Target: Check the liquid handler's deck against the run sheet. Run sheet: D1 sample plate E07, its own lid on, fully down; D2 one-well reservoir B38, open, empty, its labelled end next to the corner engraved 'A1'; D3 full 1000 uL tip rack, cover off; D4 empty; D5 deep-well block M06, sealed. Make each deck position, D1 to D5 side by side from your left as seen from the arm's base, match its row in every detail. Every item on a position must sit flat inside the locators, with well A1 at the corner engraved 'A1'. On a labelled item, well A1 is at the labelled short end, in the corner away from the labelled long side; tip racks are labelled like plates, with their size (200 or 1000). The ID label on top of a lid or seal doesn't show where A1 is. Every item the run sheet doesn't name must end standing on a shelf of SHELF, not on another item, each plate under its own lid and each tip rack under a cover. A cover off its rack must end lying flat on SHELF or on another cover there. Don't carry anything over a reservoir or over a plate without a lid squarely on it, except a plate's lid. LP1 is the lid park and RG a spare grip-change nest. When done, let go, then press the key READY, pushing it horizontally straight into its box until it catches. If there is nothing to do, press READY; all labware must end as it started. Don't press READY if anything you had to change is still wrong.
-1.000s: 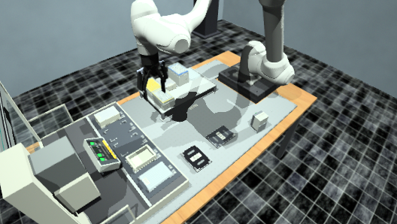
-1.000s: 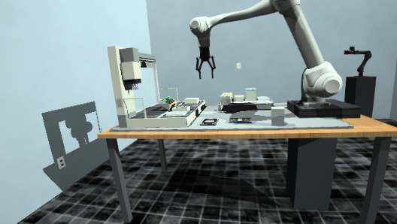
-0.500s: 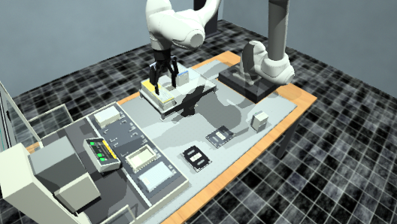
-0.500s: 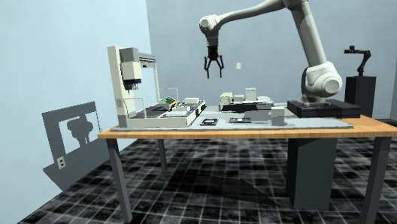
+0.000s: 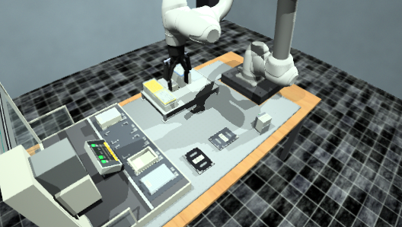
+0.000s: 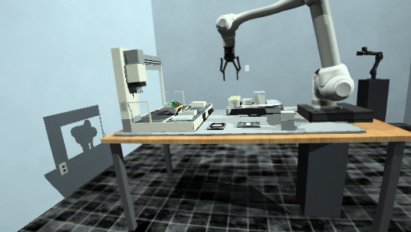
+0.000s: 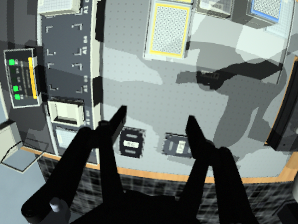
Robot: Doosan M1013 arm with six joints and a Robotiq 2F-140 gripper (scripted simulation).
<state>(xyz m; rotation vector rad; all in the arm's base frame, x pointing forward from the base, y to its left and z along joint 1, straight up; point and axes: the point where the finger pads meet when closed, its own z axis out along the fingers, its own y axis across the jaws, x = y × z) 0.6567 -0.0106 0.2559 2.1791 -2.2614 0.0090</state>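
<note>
Now: hand 23 cm past the blue-rimmed tip rack, 27 cm to the left of it and 18 cm above it. Also, from my hand: clear cover: 1 cm behind, 16 cm to the right, 19 cm below; then yellow-rimmed tip rack: 1 cm behind, 15 cm to the right, 21 cm below; then shelf: 17 cm behind, 22 cm to the right, 25 cm below.
</note>
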